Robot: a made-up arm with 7 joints. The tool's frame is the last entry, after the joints. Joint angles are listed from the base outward.
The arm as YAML. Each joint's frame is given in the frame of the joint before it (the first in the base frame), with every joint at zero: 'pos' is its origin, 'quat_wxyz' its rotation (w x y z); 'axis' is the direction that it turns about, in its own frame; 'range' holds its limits. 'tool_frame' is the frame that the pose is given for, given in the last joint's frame.
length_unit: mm
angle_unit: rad
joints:
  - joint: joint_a
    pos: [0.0, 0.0, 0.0]
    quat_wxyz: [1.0, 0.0, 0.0, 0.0]
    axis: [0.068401, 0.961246, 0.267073]
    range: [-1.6, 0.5]
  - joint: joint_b
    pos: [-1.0, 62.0, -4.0]
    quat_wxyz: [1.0, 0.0, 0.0, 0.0]
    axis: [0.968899, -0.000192, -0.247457]
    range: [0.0, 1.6]
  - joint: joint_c
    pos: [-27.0, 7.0, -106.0]
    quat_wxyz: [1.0, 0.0, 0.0, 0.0]
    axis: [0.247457, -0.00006, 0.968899]
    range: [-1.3, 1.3]
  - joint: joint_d
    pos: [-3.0, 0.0, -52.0]
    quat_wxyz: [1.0, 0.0, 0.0, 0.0]
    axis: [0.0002, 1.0, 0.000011]
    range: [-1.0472, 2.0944]
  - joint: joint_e
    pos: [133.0, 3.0, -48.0]
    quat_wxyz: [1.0, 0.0, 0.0, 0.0]
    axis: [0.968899, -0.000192, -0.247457]
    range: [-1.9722, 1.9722]
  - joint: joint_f
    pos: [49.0, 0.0, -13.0]
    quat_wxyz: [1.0, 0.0, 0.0, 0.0]
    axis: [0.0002, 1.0, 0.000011]
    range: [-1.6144, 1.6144]
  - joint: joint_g
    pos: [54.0, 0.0, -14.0]
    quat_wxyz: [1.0, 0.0, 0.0, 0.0]
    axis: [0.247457, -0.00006, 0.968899]
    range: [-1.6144, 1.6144]
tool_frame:
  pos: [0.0, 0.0, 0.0]
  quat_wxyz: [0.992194, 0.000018, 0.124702, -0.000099]
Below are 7 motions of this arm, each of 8 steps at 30 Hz.
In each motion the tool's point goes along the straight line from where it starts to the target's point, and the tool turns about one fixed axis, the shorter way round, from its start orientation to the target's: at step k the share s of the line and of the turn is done. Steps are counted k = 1, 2, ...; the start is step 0. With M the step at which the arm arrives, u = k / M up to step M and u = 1 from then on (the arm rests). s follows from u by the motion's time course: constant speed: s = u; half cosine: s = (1 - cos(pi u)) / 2; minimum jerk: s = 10 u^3 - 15 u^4 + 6 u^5.
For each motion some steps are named. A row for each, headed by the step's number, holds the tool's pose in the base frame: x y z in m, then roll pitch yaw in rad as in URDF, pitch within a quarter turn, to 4 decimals.
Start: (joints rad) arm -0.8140 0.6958 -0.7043 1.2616 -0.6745 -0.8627 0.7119
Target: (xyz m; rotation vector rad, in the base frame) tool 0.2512 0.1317 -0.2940 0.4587 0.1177 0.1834
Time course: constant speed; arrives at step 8
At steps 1, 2, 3, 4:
1: 0.2878 0.2118 -0.2225 0.3538 -0.3331 0.5728
2: 0.2826 0.2003 -0.2327 0.3802 -0.2783 0.5151
3: 0.2774 0.1889 -0.2429 0.4029 -0.2222 0.4597
4: 0.2721 0.1775 -0.2531 0.4222 -0.1649 0.4062

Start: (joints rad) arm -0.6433 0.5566 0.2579 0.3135 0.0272 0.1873 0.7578
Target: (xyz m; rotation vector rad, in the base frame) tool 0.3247 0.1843 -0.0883 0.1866 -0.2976 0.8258
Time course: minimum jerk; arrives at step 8
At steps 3, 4, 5, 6, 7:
3: 0.3221 0.2012 -0.0895 0.2260 -0.3230 0.9582
4: 0.3229 0.1959 -0.0891 0.1715 -0.3252 0.9168
5: 0.3237 0.1907 -0.0888 0.1170 -0.3295 0.8756
6: 0.3243 0.1867 -0.0885 0.0755 -0.3342 0.8443
7: 0.3246 0.1847 -0.0883 0.0544 -0.3371 0.8284

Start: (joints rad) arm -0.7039 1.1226 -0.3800 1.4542 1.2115 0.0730 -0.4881
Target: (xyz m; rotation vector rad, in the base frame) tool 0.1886 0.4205 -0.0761 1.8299 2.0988 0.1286
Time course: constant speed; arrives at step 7
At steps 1, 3, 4, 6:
1: 0.1775 0.4101 -0.1332 2.8596 0.4544 1.6026
3: 0.1812 0.4135 -0.1142 2.8536 0.3707 1.6271
4: 0.1830 0.4153 -0.1047 2.8498 0.3289 1.6393
6: 0.1867 0.4188 -0.0856 2.8408 0.2454 1.6637

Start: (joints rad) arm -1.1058 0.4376 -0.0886 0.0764 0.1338 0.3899 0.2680
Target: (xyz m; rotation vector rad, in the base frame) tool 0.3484 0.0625 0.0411 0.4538 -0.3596 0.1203
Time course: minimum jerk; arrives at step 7
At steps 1, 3, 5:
1: 0.3447 0.0478 0.0522 0.4669 -0.5129 0.1204
3: 0.3460 0.0530 0.0483 0.4631 -0.4638 0.0905
5: 0.3479 0.0603 0.0427 0.4552 -0.3947 0.0489

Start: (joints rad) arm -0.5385 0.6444 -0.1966 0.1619 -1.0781 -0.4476 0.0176
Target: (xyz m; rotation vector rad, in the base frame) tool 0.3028 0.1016 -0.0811 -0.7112 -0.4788 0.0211
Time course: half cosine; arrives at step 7
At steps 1, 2, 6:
1: 0.3075 0.1240 -0.1030 -0.4737 -0.4228 0.0125
2: 0.3068 0.1207 -0.0998 -0.5164 -0.4267 0.0392
6: 0.3030 0.1028 -0.0822 -0.7526 -0.4291 0.1881

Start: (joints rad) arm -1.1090 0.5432 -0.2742 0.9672 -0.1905 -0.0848 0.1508
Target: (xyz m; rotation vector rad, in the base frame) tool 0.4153 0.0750 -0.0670 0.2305 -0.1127 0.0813
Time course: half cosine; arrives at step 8
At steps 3, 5, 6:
3: 0.3984 0.1172 -0.0974 0.3886 -0.0527 0.1076
5: 0.4077 0.0939 -0.0806 0.2988 -0.0897 0.0843
6: 0.4117 0.0839 -0.0734 0.2609 -0.1060 0.0754

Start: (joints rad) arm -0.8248 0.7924 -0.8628 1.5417 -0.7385 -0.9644 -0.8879
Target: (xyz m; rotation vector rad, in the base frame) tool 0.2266 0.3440 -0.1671 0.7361 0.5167 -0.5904
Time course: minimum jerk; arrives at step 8
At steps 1, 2, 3, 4, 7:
1: 0.2524 0.2951 -0.1964 0.5580 0.5322 -0.6180
2: 0.2501 0.2995 -0.1938 0.5629 0.5447 -0.6005
3: 0.2456 0.3080 -0.1887 0.5735 0.5692 -0.5654
4: 0.2397 0.3192 -0.1820 0.5892 0.6008 -0.5181
7: 0.2270 0.3432 -0.1676 0.6306 0.6663 -0.4104

